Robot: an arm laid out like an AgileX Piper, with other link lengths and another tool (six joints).
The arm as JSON. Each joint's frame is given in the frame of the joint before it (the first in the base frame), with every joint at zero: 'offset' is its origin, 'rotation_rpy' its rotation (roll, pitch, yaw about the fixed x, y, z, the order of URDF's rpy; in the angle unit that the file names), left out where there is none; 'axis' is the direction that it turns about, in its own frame. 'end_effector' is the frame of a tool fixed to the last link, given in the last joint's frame.
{
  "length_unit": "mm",
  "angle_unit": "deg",
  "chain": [
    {
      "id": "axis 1",
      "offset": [
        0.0,
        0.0,
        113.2
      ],
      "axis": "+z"
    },
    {
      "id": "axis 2",
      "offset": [
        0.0,
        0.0,
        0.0
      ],
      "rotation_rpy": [
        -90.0,
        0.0,
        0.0
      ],
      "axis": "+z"
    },
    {
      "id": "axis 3",
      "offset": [
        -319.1,
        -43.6,
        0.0
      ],
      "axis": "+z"
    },
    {
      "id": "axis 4",
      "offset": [
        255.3,
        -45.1,
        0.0
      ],
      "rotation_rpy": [
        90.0,
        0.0,
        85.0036
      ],
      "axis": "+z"
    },
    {
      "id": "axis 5",
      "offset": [
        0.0,
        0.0,
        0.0
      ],
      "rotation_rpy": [
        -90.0,
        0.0,
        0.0
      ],
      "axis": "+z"
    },
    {
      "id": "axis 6",
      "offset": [
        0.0,
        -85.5,
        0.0
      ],
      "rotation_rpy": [
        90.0,
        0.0,
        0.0
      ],
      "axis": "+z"
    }
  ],
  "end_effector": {
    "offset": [
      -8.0,
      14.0,
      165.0
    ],
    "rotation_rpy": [
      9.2,
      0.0,
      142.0
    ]
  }
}
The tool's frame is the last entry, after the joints.
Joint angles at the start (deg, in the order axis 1, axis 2, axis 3, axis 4, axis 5, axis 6):
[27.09 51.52 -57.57 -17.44 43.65 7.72]
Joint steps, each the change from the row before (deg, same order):
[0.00 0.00 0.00 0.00 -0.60 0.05]
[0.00 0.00 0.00 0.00 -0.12 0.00]
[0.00 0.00 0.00 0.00 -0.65 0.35]
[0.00 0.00 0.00 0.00 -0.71 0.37]
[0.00 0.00 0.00 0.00 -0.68 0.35]
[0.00 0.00 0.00 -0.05 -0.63 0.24]
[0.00 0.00 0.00 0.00 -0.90 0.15]
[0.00 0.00 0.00 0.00 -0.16 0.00]
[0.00 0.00 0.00 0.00 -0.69 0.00]
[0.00 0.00 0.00 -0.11 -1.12 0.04]
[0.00 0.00 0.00 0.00 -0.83 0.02]
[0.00 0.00 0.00 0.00 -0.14 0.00]
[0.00 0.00 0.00 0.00 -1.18 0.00]
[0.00 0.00 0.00 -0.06 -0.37 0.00]
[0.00 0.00 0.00 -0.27 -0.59 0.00]
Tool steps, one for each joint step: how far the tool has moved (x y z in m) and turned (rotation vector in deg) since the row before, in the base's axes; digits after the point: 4 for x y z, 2 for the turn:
[0.0009 0.0011 0.0022 0.27 -0.52 0.15]
[0.0002 0.0002 0.0004 0.05 -0.11 0.04]
[0.0010 0.0012 0.0025 0.55 -0.50 0.02]
[0.0011 0.0013 0.0027 0.59 -0.54 0.03]
[0.0010 0.0012 0.0026 0.56 -0.52 0.03]
[0.0009 0.0010 0.0024 0.40 -0.52 0.06]
[0.0012 0.0016 0.0034 0.47 -0.75 0.20]
[0.0002 0.0003 0.0006 0.06 -0.14 0.05]
[0.0008 0.0013 0.0026 0.26 -0.60 0.20]
[0.0014 0.0018 0.0043 0.37 -1.02 0.29]
[0.0009 0.0015 0.0032 0.34 -0.72 0.24]
[0.0001 0.0002 0.0005 0.05 -0.12 0.04]
[0.0012 0.0021 0.0046 0.45 -1.03 0.35]
[0.0004 0.0005 0.0015 0.09 -0.35 0.10]
[0.0008 0.0005 0.0024 -0.01 -0.64 0.13]

